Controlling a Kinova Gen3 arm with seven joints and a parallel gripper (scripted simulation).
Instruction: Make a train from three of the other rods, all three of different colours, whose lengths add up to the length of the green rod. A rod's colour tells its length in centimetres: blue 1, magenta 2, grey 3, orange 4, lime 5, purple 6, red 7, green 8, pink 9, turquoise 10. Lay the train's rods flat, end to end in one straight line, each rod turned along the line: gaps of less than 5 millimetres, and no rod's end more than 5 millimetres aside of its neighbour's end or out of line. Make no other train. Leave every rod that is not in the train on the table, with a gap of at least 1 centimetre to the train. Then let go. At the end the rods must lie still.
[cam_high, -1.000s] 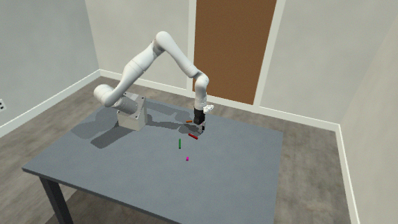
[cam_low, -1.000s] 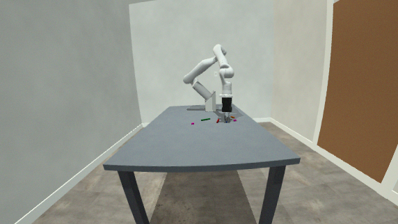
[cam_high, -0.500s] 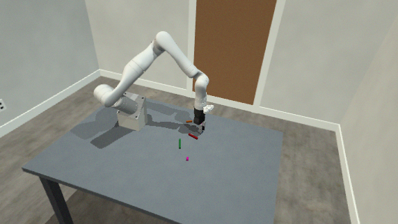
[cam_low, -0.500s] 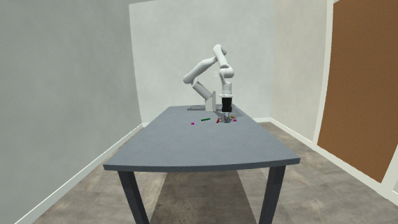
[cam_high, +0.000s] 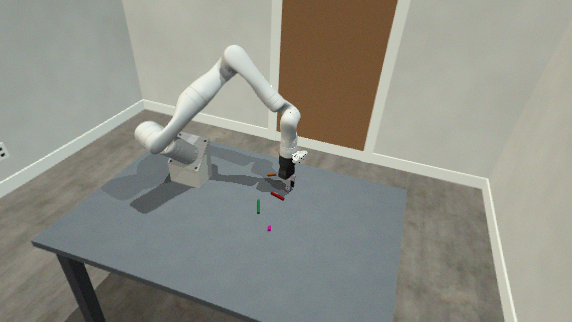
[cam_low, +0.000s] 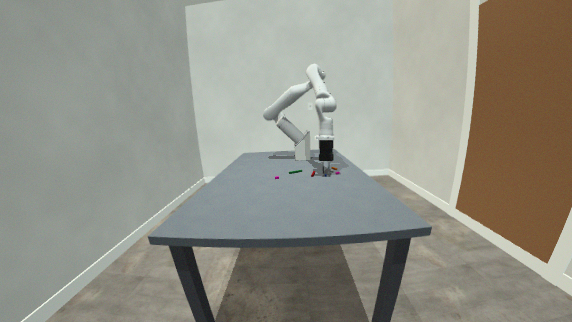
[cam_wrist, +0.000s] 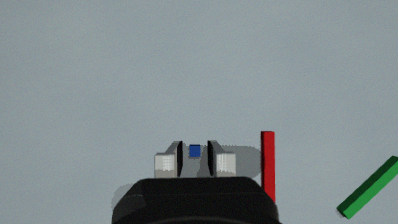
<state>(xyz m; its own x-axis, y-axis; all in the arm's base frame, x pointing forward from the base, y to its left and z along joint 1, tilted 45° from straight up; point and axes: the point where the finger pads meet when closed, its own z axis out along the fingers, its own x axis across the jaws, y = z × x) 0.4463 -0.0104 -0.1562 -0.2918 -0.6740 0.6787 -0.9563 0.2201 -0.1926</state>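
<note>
Right now the blue rod is 3 cm below my hand. From my hand the other things lie so: orange rod 12 cm behind, 8 cm to the left, 3 cm below; red rod 6 cm to the right, 4 cm behind, 3 cm below; grey rod 7 cm behind, 5 cm to the left, 3 cm below.
</note>
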